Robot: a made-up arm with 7 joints. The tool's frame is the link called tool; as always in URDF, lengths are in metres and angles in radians.
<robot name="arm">
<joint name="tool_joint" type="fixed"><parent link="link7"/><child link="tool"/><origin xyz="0 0 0" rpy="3.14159 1.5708 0"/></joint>
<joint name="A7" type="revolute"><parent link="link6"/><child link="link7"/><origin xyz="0 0 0" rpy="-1.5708 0 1.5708"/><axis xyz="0 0 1"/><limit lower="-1.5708" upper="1.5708" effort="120" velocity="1.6"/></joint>
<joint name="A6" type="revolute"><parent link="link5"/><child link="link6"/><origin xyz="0 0 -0.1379" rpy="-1.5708 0 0"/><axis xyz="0 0 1"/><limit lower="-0.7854" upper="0.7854" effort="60" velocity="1.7"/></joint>
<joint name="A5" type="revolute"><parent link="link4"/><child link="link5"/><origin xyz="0 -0.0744 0" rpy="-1.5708 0 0"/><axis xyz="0 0 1"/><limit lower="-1.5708" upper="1.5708" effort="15" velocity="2"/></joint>
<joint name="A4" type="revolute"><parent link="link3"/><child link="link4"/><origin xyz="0 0 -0.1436" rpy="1.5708 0 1.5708"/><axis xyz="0 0 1"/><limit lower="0" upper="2.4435" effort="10" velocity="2.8"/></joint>
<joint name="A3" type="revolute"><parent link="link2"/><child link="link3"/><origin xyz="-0.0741 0 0" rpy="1.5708 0 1.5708"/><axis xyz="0 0 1"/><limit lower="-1.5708" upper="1.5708" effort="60" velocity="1.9"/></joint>
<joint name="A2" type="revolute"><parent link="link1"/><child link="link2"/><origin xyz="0 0 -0.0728" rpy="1.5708 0 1.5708"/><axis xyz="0 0 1"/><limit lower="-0.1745" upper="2" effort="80" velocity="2.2"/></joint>
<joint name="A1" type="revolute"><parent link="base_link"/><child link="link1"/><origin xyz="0 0.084 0" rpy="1.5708 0 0"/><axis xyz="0 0 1"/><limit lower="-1.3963" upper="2" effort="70" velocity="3.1"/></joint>
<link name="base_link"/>
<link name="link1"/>
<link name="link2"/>
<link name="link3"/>
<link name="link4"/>
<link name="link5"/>
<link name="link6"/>
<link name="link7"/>
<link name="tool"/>
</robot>
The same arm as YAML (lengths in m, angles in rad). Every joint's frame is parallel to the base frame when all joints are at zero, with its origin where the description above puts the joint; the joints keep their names.
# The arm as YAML. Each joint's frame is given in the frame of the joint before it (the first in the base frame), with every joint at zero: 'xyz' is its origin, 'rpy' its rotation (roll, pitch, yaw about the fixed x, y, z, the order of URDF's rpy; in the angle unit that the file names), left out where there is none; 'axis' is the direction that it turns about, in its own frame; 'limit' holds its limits. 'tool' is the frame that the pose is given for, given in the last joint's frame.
units:
  length: m
  angle: rad
joints:
  - name: A1
    type: revolute
    origin:
      xyz: [0.0, 0.084, 0.0]
    axis: [0.0, -1.0, 0.0]
    limit:
      lower: -1.3963
      upper: 2.0
  - name: A2
    type: revolute
    origin:
      xyz: [0.0, 0.0728, 0.0]
    axis: [1.0, 0.0, 0.0]
    limit:
      lower: -0.1745
      upper: 2.0
  - name: A3
    type: revolute
    origin:
      xyz: [0.0, 0.0, -0.0741]
    axis: [0.0, 0.0, 1.0]
    limit:
      lower: -1.5708
      upper: 1.5708
  - name: A4
    type: revolute
    origin:
      xyz: [0.0, 0.0, -0.1436]
    axis: [0.0, -1.0, 0.0]
    limit:
      lower: 0.0
      upper: 2.4435
  - name: A5
    type: revolute
    origin:
      xyz: [0.0, 0.0, -0.0744]
    axis: [0.0, 0.0, 1.0]
    limit:
      lower: -1.5708
      upper: 1.5708
  - name: A6
    type: revolute
    origin:
      xyz: [0.0, 0.0, -0.1379]
    axis: [0.0, 1.0, 0.0]
    limit:
      lower: -0.7854
      upper: 0.7854
  - name: A7
    type: revolute
    origin:
      xyz: [0.0, 0.0, 0.0]
    axis: [-1.0, 0.0, 0.0]
    limit:
      lower: -1.5708
      upper: 1.5708
tool:
  origin:
    xyz: [0.0, 0.0, 0.0]
    rpy: [0.0, 0.0, 0.0]

